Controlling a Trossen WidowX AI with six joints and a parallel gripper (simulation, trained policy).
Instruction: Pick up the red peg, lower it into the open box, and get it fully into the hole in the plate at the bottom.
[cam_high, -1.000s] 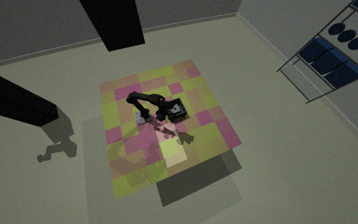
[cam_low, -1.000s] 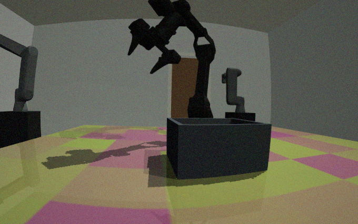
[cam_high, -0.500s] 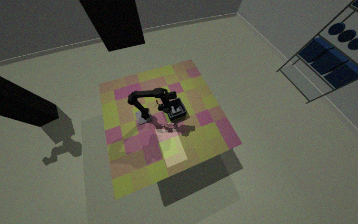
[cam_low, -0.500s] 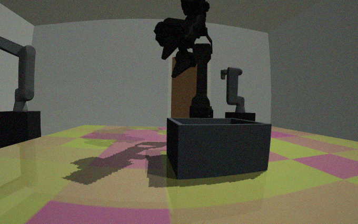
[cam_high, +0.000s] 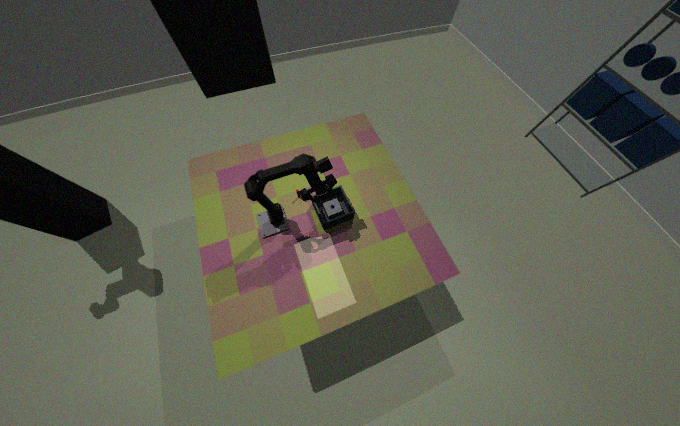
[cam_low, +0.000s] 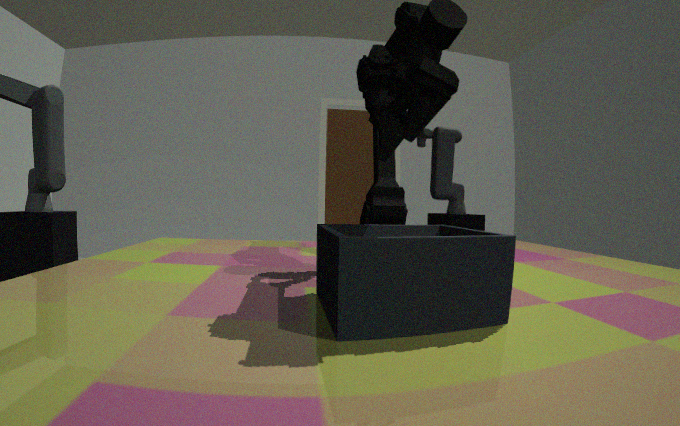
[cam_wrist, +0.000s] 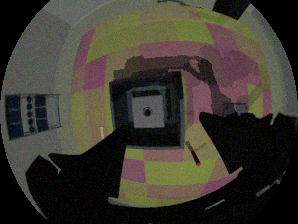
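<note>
Now: gripper tip 7 cm past the red peg, 18 cm to the right of it and 16 cm above it. Round my gripper tip: grey plate 5 cm ahead, 1 cm to the right, 15 cm below; then dark box 5 cm ahead, 1 cm to the right, 17 cm below.
</note>
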